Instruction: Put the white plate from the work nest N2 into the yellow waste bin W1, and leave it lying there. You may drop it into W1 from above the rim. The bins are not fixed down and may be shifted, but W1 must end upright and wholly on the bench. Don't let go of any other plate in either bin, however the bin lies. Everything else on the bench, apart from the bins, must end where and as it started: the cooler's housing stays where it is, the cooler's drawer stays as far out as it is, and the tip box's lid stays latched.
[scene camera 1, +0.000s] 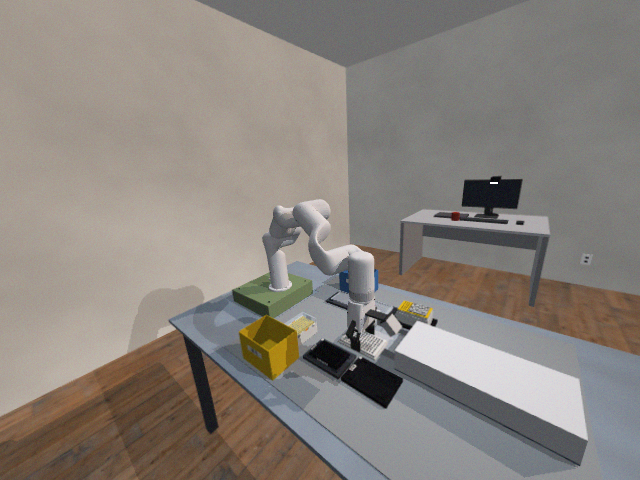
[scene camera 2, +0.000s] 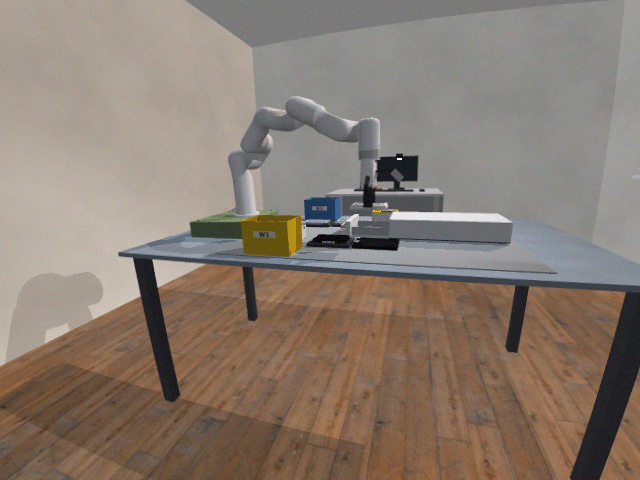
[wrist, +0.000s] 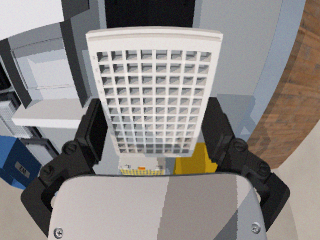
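Observation:
My gripper (scene camera 1: 363, 341) is visible, also in the wrist view (wrist: 154, 110). Yellow waste bin W1 (scene camera 1: 267, 331): present in the wrist view (wrist: 199, 162) as well. Long white cooler (scene camera 1: 545, 406): seen also in scene camera 2 (scene camera 2: 475, 227). White plate (wrist: 153, 126): visible.

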